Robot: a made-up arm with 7 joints. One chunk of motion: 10 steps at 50 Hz.
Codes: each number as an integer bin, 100 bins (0 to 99) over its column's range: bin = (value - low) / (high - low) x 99, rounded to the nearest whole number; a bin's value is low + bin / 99 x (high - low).
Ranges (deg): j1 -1.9..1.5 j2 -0.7..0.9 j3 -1.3..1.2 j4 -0.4..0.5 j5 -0.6..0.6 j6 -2..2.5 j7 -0.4..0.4
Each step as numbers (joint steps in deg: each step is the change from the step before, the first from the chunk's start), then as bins.
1 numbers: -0.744 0.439 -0.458 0.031 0.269 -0.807 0.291
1 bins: 34 70 33 47 72 26 86
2 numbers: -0.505 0.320 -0.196 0.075 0.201 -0.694 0.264
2 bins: 41 63 44 52 66 29 82
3 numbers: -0.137 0.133 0.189 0.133 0.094 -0.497 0.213
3 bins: 51 52 59 59 57 33 76
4 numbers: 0.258 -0.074 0.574 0.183 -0.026 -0.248 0.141
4 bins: 63 39 74 64 47 39 67
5 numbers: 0.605 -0.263 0.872 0.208 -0.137 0.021 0.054
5 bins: 73 27 86 67 38 44 56
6 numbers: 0.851 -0.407 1.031 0.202 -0.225 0.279 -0.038
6 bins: 80 18 92 66 31 50 45
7 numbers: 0.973 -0.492 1.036 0.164 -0.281 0.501 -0.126
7 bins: 84 13 93 62 26 55 34
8 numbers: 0.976 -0.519 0.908 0.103 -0.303 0.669 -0.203
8 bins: 84 11 87 55 25 59 24
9 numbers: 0.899 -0.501 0.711 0.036 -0.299 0.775 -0.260
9 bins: 82 12 80 48 25 61 17
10 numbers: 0.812 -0.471 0.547 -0.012 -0.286 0.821 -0.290
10 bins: 79 14 73 43 26 62 14
